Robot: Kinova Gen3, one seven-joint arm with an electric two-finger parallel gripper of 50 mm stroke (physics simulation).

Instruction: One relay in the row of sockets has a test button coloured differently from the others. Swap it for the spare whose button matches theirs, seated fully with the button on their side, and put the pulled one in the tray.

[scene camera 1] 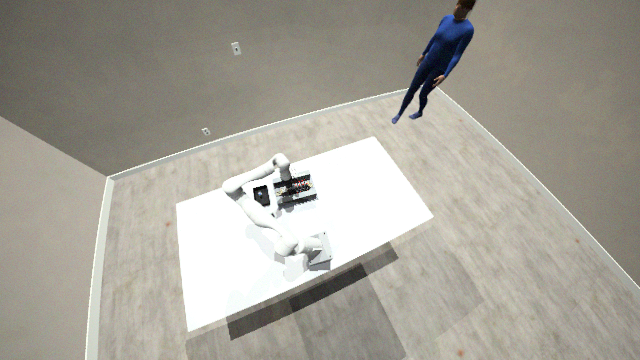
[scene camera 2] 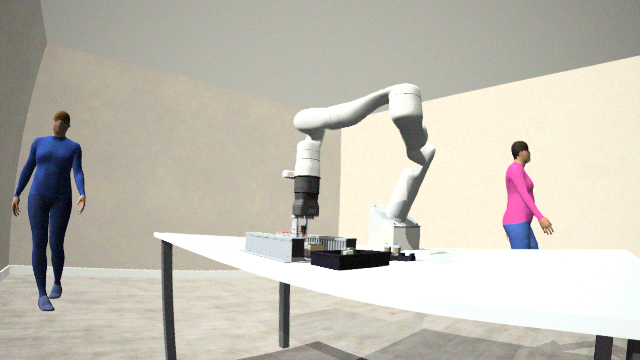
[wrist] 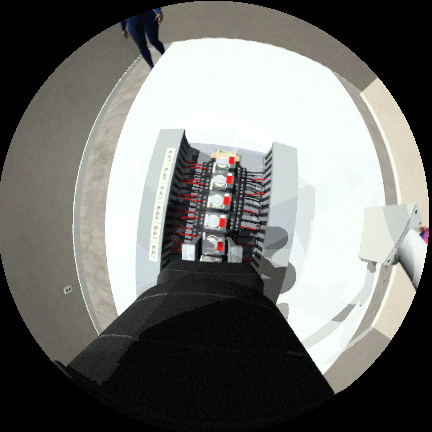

Note:
I see my gripper point(scene camera 2: 299, 236).
My gripper is seen too in the wrist view point(wrist: 213, 244).

